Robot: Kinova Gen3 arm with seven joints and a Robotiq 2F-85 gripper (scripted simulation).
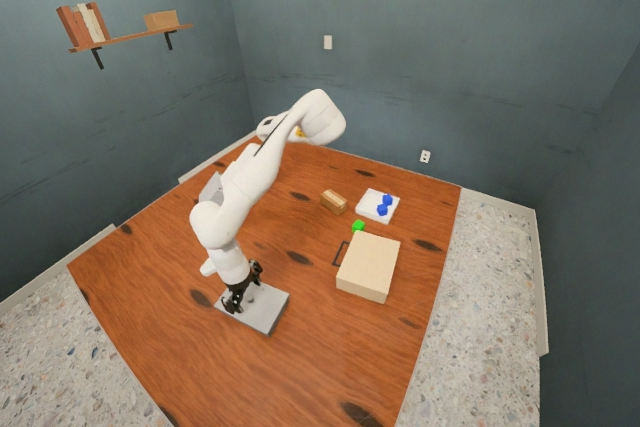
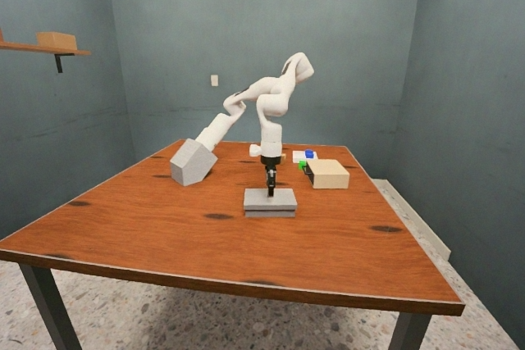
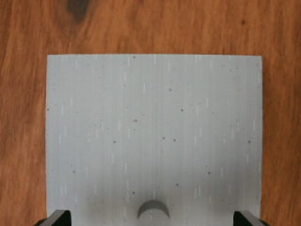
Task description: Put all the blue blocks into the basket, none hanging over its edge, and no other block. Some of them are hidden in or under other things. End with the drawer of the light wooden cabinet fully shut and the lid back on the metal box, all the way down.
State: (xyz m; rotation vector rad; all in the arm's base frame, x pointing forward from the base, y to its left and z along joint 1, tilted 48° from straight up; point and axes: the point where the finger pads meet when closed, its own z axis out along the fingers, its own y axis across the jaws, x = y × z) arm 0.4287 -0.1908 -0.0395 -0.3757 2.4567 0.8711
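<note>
The metal lid lies 30 mm below my hand. The rest, counted from my hand: light wooden cabinet 360 mm to the left, 140 mm ahead, 50 mm below; then green block 470 mm to the left, 60 mm below; then grey metal box 60 mm below.
</note>
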